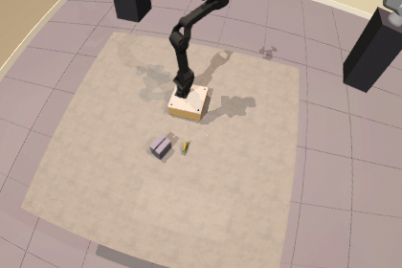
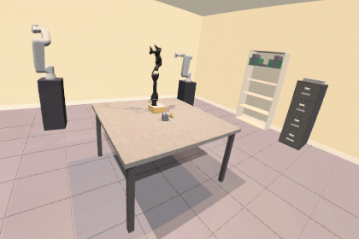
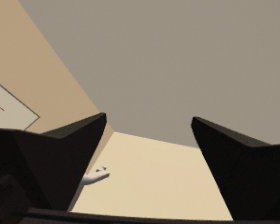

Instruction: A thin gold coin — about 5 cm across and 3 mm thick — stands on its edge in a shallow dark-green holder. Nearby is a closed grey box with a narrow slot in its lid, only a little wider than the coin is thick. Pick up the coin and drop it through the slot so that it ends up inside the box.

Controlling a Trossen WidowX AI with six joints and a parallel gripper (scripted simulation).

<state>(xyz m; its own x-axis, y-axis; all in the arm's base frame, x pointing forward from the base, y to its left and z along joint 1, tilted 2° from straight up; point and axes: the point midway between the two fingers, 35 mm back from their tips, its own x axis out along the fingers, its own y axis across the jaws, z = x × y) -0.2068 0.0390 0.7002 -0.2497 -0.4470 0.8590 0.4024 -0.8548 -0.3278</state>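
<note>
Now: gripper tip 770 mm above the gold coin, 490 mm short of it and 110 mm to the right of it.
</note>
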